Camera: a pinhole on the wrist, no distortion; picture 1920 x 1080 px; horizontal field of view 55.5 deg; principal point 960.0 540.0 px. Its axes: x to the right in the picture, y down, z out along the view. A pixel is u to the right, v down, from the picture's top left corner.
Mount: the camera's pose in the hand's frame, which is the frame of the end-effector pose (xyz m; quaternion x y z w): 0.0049 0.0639 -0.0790 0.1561 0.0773 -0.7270 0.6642
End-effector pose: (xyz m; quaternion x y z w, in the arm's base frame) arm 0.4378 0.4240 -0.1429 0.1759 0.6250 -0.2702 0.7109
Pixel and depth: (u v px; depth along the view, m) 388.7 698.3 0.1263
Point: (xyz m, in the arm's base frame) 0.5166 0.4392 -0.1424
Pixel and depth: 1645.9 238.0 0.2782
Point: 0.4740 0.2592 -0.0289
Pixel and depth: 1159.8 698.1 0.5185
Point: 0.6521 0.0689 -0.0485
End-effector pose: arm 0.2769 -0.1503 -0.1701 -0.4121 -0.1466 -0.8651 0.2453
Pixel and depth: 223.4 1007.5 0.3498
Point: 0.4811 -0.0928 0.0689
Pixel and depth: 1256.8 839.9 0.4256
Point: 0.3844 0.1047 0.0234
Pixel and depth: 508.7 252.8 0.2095
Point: 0.4153 -0.1162 -0.1257
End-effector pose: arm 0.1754 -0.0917 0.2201 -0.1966 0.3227 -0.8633 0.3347
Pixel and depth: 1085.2 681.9 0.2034
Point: 0.2327 -0.1250 0.3082
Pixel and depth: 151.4 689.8 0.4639
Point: 0.4612 -0.3329 0.4535
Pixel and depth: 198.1 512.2 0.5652
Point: 0.5573 -0.3365 0.5176
